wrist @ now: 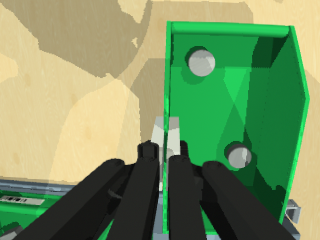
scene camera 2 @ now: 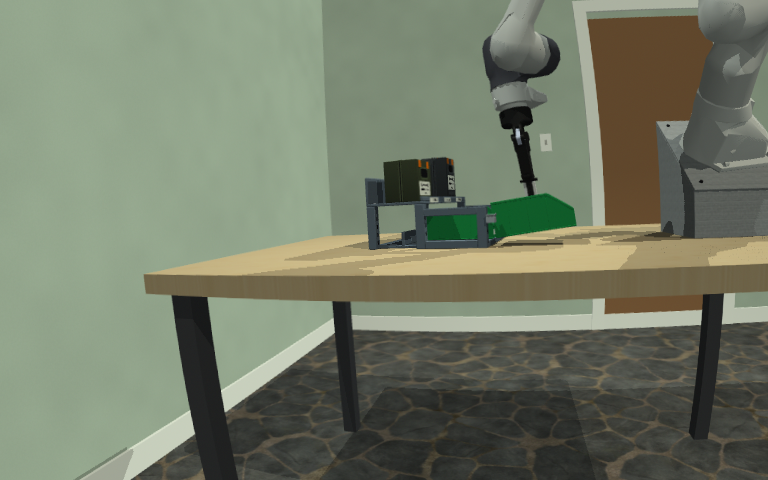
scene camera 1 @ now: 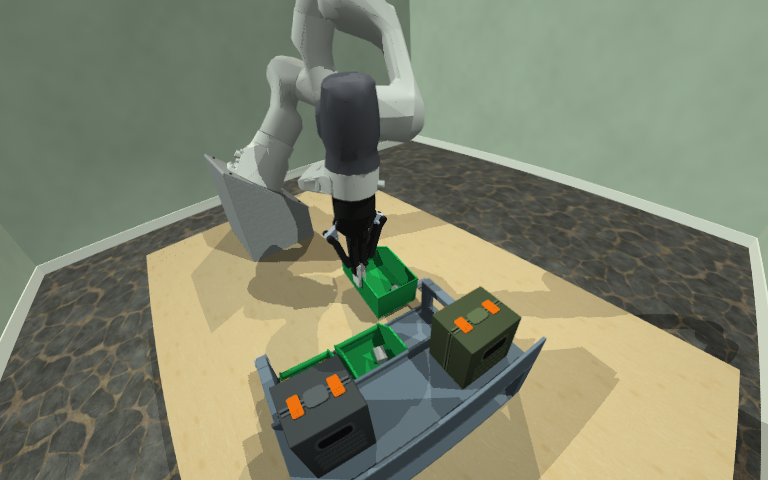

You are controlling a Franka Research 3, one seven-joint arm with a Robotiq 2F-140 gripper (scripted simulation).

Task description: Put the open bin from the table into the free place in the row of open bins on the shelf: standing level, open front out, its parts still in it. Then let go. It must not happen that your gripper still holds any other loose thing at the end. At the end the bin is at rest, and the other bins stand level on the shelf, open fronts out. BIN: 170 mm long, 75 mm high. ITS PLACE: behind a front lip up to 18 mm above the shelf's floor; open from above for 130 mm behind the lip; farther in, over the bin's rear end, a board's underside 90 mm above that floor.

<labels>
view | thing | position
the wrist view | my gripper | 167,131
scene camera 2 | my gripper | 534,210
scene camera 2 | dark grey box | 441,169
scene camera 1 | my gripper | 359,282
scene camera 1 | dark grey box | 326,421
</labels>
